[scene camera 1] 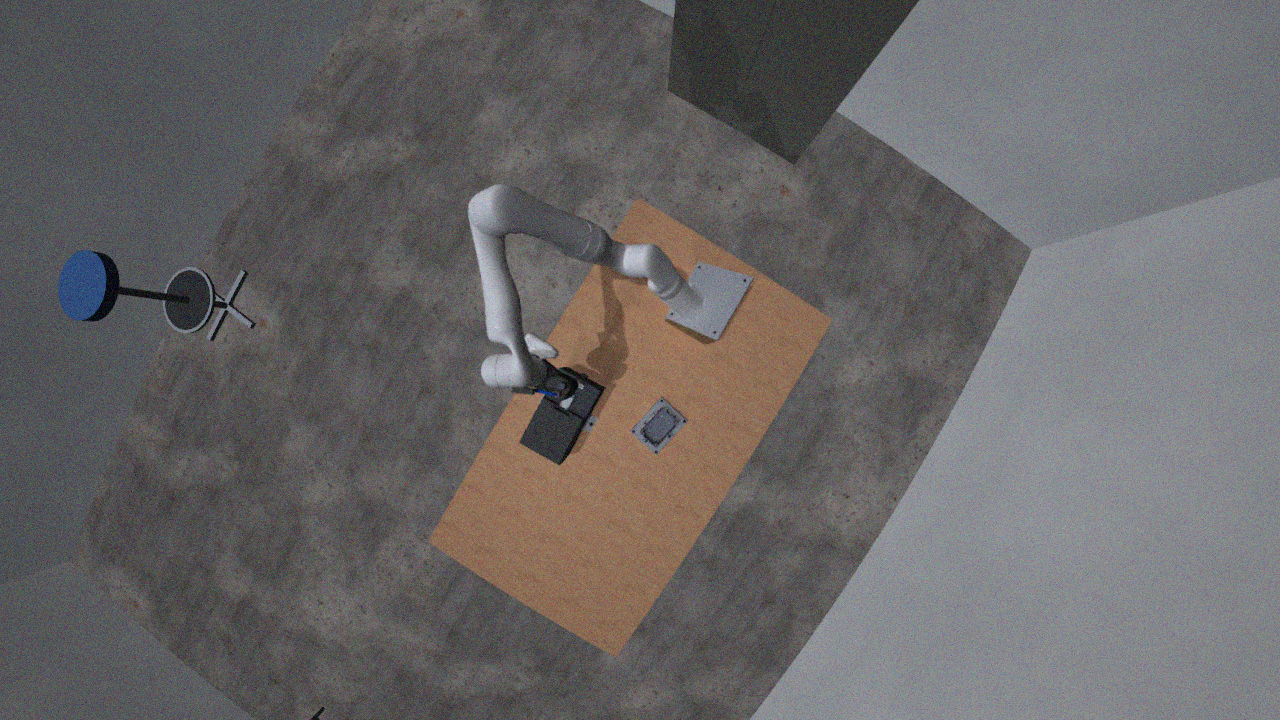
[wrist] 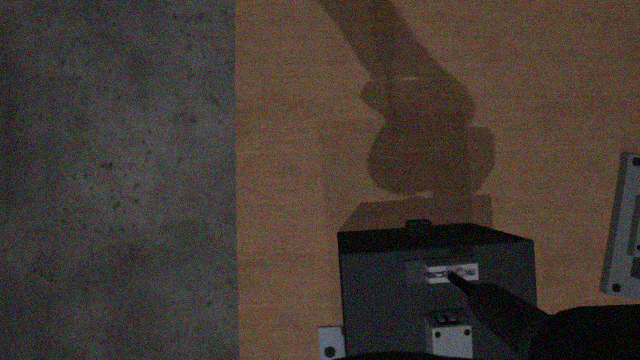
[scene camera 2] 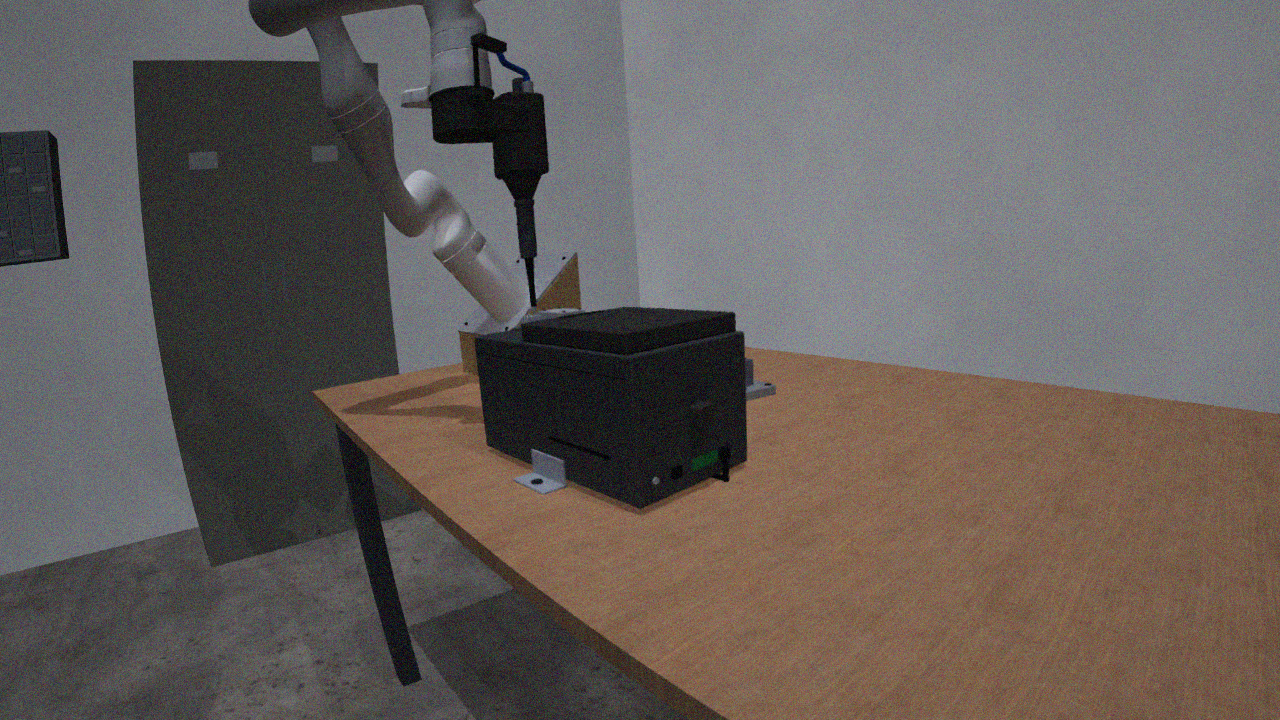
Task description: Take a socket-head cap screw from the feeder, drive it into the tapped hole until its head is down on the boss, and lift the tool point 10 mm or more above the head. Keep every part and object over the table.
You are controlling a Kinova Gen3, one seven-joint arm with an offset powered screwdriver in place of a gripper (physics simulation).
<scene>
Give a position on a black screw feeder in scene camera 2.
At 642,423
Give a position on a black screw feeder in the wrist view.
At 379,308
</scene>
